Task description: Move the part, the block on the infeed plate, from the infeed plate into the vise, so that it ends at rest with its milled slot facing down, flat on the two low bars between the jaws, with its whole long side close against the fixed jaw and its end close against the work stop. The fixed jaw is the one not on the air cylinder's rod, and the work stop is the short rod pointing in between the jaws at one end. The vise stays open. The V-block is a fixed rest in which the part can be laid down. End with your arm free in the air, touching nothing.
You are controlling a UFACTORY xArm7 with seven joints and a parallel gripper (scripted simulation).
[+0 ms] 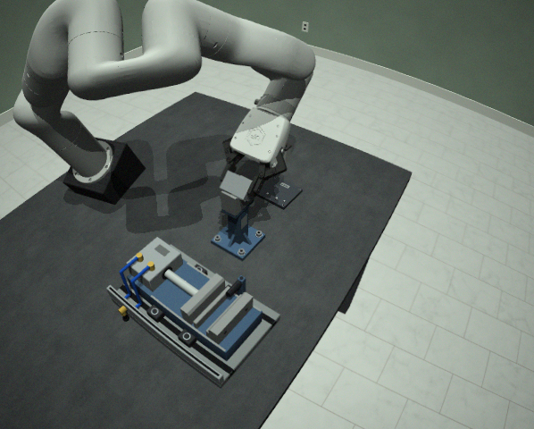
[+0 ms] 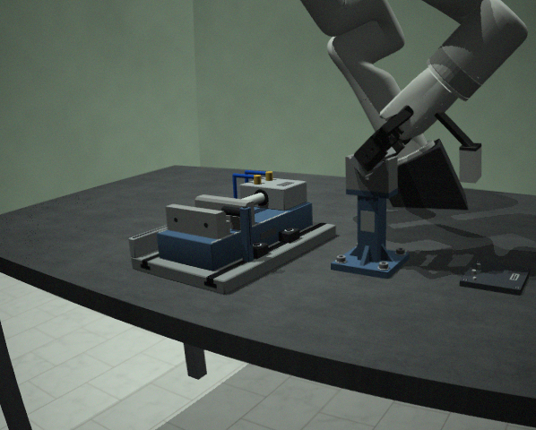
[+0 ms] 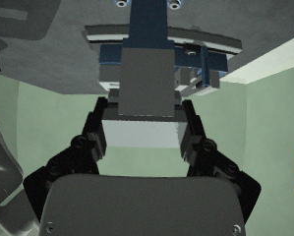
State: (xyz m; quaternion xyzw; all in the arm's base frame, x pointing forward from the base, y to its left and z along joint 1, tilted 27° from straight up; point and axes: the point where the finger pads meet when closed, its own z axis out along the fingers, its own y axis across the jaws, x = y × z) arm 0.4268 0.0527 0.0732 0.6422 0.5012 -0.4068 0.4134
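My gripper is now 1 cm above the part. Round my hand: work stop 19 cm to the right, 8 cm below, 8 cm ahead; then cylinder rod 22 cm to the right, 9 cm below, 2 cm behind; then blue stand 11 cm below, 1 cm to the right.
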